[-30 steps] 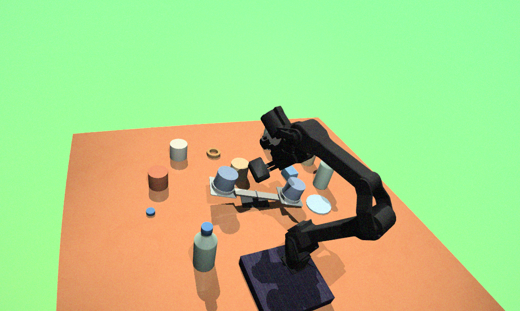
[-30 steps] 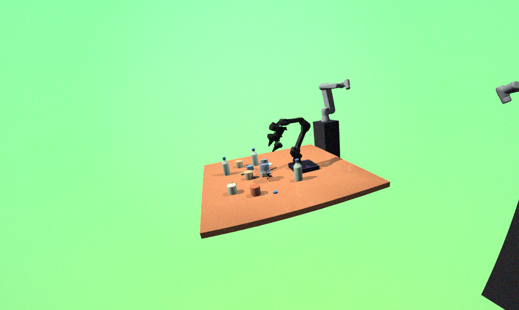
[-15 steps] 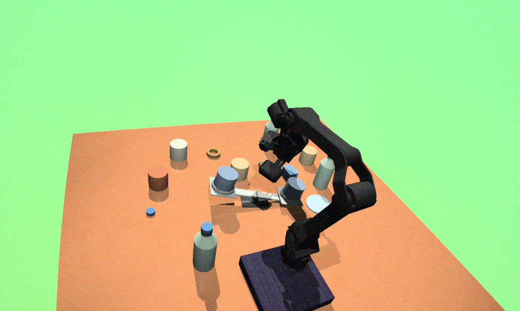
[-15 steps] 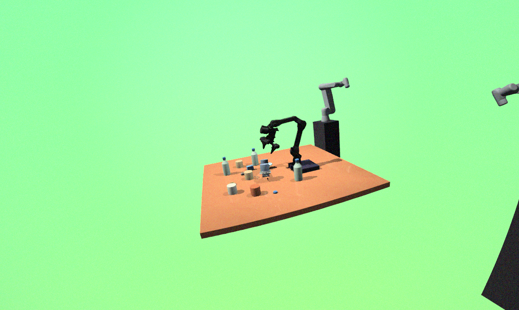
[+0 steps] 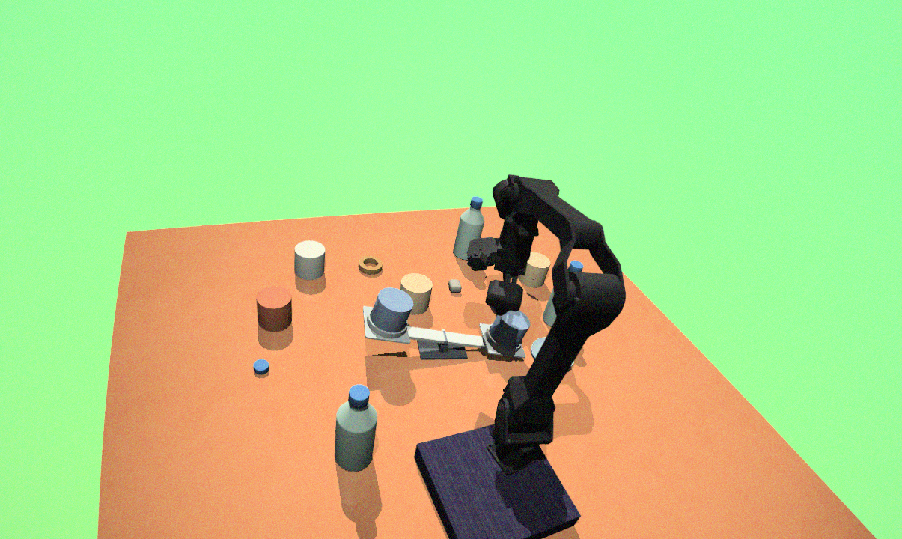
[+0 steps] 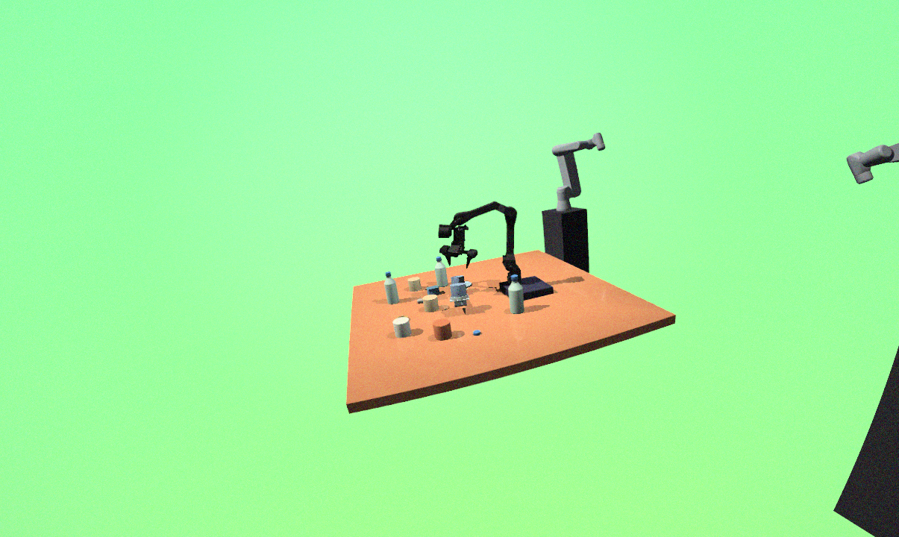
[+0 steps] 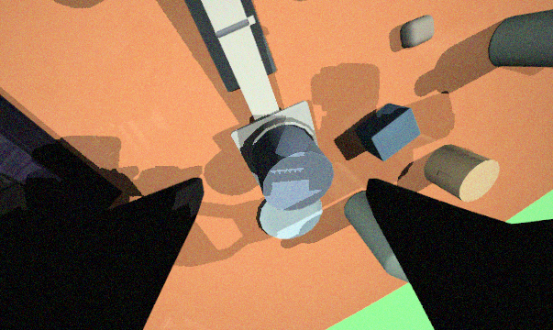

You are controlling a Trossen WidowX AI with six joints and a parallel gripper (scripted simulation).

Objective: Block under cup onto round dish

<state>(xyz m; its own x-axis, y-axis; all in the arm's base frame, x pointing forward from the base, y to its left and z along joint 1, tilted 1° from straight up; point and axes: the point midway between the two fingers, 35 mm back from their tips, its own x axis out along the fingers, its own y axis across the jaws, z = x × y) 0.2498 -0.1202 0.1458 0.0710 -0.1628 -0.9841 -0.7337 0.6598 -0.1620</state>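
The green block is 12 cm below my gripper tip and 4 cm to the right of it. Also, from my gripper tip: round dish: 15 cm below, 14 cm to the right, 6 cm behind; balance beam: 12 cm below, 8 cm to the left, 5 cm ahead; balance: 13 cm below, 8 cm to the left, 5 cm ahead.
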